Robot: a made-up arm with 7 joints.
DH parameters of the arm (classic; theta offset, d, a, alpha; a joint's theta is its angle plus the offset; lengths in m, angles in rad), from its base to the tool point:
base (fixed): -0.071 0 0 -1.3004
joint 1: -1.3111 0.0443 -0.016 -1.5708
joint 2: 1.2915 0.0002 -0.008 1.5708
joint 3: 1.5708 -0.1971 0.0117 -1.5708
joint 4: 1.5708 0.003 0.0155 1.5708
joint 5: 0 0.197 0.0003 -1.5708
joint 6: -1.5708 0 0.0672 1.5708
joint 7: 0 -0.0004 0 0
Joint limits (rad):
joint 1: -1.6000..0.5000
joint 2: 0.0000..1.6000
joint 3: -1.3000..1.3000
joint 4: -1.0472..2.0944
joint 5: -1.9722..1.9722
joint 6: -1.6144..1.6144
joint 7: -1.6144..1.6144
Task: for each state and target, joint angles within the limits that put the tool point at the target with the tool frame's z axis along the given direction. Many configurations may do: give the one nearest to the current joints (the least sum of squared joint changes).
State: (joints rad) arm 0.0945 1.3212 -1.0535 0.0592 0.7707 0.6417 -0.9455
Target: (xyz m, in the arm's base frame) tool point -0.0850 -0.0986 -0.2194 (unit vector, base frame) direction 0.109 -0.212 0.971
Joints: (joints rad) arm 0.4955 0.5594 -1.3000 -0.3786 0.5178 -0.1205 -0.9455
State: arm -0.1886 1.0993 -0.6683 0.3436 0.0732 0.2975 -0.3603
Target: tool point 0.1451 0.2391 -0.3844 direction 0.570 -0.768 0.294
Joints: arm -0.2998 0.6420 -0.6068 1.0907 -0.0213 -0.2174 -0.3603
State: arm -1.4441 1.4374 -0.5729 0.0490 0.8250 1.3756 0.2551
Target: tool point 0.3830 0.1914 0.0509 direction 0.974 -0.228 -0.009
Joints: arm -1.4714 0.9437 -0.9652 0.7288 0.9708 1.4755 0.2551
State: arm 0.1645 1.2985 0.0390 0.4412 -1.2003 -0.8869 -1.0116
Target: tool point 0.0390 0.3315 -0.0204 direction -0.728 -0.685 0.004
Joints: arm 0.4520 0.7612 0.9370 0.0180 -0.9169 -1.4852 -1.0116
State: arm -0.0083 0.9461 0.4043 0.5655 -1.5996 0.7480 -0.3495
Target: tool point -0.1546 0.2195 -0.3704 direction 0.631 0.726 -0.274
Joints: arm 0.4924 0.5419 -0.1729 0.8098 -1.1336 0.5416 -0.3495
